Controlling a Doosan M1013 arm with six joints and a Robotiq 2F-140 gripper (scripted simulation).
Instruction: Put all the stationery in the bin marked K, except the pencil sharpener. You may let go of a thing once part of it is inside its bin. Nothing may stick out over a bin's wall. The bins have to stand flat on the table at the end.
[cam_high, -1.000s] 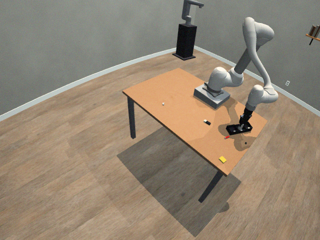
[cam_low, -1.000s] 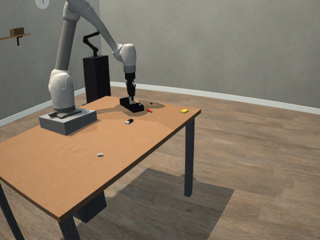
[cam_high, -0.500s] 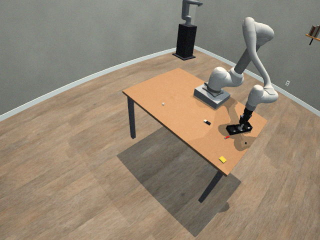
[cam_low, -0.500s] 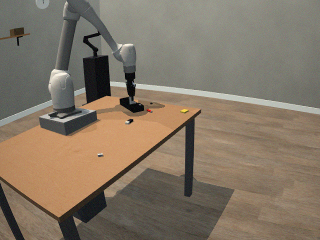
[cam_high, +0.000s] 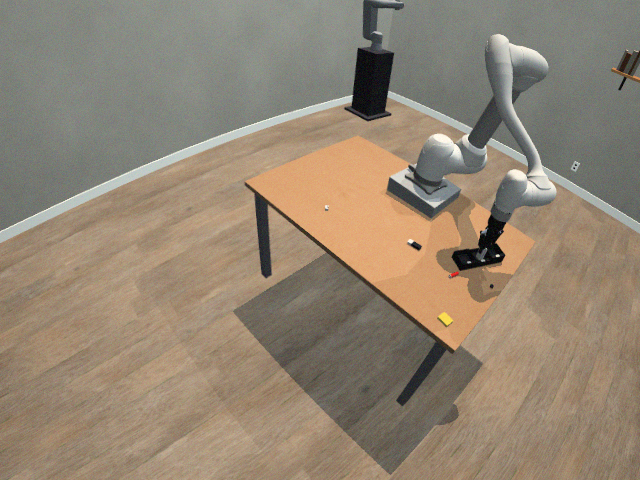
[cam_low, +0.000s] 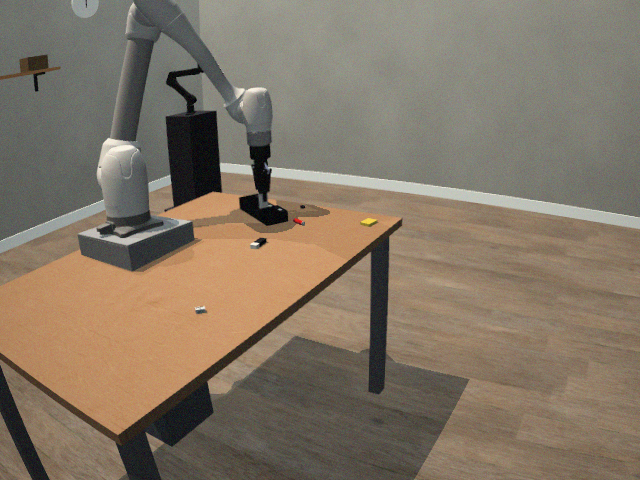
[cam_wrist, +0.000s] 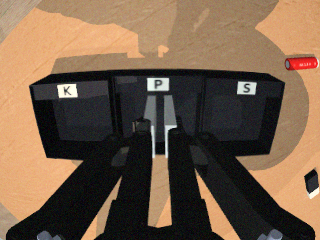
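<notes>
Right now my hand is 30 mm above the black three-compartment bin. Also, from my hand: black-and-white eraser 250 mm to the right, 190 mm ahead, 50 mm below; then small red cylinder 180 mm ahead, 50 mm below, 20 mm to the right; then small black round thing 130 mm to the left, 80 mm ahead, 50 mm below.
</notes>
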